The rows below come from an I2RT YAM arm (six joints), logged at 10 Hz.
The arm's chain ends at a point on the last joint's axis. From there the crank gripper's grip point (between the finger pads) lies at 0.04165 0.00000 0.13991 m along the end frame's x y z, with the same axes.
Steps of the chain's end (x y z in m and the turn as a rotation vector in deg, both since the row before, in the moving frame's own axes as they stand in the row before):
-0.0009 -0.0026 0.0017 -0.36 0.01 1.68
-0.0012 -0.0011 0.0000 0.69 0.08 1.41
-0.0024 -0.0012 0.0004 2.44 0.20 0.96
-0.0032 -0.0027 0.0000 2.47 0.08 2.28
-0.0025 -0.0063 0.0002 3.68 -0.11 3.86
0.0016 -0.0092 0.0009 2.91 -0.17 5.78
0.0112 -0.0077 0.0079 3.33 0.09 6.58
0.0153 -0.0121 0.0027 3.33 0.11 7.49
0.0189 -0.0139 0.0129 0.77 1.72 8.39
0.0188 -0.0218 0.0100 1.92 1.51 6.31
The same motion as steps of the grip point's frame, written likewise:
-0.0009 -0.0005 0.0017 -0.36 0.01 1.68
-0.0010 -0.0018 -0.0001 0.69 0.08 1.41
-0.0019 -0.0065 0.0001 2.44 0.20 0.96
-0.0029 -0.0071 -0.0002 2.47 0.08 2.28
-0.0026 -0.0125 0.0001 3.68 -0.11 3.86
0.0013 -0.0121 0.0009 2.91 -0.17 5.78
0.0116 -0.0110 0.0077 3.33 0.09 6.58
0.0157 -0.0148 0.0025 3.33 0.11 7.49
0.0228 -0.0094 0.0116 0.77 1.72 8.39
0.0225 -0.0217 0.0089 1.92 1.51 6.31

